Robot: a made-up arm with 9 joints. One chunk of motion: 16 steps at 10 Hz.
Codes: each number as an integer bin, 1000 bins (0 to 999) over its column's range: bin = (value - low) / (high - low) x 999, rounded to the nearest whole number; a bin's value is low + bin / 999 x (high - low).
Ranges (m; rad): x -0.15..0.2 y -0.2..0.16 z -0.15..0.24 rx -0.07..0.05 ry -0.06..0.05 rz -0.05..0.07
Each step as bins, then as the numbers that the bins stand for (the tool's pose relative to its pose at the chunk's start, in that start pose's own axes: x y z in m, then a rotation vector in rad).
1 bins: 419 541 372 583 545 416
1 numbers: -0.0032 -0.0050 -0.0048 0.0000 0.0000 0.0000
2 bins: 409 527 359 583 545 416
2 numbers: -0.0067 -0.0101 -0.0098 0.0000 0.0000 0.0000
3 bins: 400 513 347 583 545 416
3 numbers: -0.0099 -0.0151 -0.0145 0.0000 0.0000 0.0000
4 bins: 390 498 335 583 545 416
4 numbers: -0.0134 -0.0205 -0.0192 0.0000 0.0000 0.0000
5 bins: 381 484 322 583 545 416
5 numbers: -0.0165 -0.0256 -0.0243 0.0000 0.0000 0.0000
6 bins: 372 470 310 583 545 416
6 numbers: -0.0197 -0.0306 -0.0290 0.0000 0.0000 0.0000
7 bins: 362 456 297 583 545 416
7 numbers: -0.0232 -0.0357 -0.0341 0.0000 0.0000 0.0000
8 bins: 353 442 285 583 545 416
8 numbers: -0.0263 -0.0407 -0.0387 0.0000 0.0000 0.0000
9 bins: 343 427 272 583 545 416
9 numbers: -0.0298 -0.0461 -0.0438 0.0000 0.0000 0.0000
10 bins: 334 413 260 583 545 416
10 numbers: -0.0330 -0.0512 -0.0485 0.0000 0.0000 0.0000
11 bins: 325 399 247 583 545 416
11 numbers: -0.0361 -0.0562 -0.0536 0.0000 0.0000 0.0000
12 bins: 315 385 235 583 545 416
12 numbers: -0.0396 -0.0613 -0.0583 0.0000 0.0000 0.0000
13 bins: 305 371 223 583 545 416
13 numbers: -0.0431 -0.0663 -0.0629 0.0000 0.0000 0.0000
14 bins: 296 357 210 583 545 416
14 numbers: -0.0463 -0.0714 -0.0680 0.0000 0.0000 0.0000
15 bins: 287 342 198 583 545 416
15 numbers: -0.0494 -0.0768 -0.0727 0.0000 0.0000 0.0000
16 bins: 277 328 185 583 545 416
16 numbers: -0.0530 -0.0818 -0.0778 0.0000 0.0000 0.0000
